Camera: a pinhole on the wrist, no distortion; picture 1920 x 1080 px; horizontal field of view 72.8 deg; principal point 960.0 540.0 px. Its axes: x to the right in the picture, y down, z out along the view. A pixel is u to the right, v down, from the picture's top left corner.
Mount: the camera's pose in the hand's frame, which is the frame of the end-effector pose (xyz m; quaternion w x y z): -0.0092 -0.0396 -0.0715 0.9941 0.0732 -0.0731 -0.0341
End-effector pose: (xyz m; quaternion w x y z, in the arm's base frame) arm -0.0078 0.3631 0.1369 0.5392 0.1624 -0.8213 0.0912
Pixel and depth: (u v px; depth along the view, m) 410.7 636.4 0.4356
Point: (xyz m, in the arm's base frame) -0.1807 0.2466 -0.2313
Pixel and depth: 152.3 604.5 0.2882
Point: -0.0660 0.2922 -0.1486
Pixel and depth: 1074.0 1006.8 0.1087
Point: -0.0325 0.3358 0.1068
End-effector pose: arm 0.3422 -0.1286 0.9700 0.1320 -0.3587 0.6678 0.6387
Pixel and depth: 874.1 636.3 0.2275
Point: 0.3748 0.0368 0.9429
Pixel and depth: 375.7 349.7 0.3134
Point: 0.4997 0.1391 0.9750
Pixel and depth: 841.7 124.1 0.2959
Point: 0.4580 0.1002 0.8637
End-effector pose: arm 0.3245 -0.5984 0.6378 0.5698 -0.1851 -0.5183 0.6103
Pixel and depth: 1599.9 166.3 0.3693
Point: 0.1554 -0.6677 0.9728
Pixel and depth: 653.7 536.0 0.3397
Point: 0.2013 -0.8425 0.7547
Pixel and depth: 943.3 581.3 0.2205
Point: 0.2507 -0.7111 0.7322
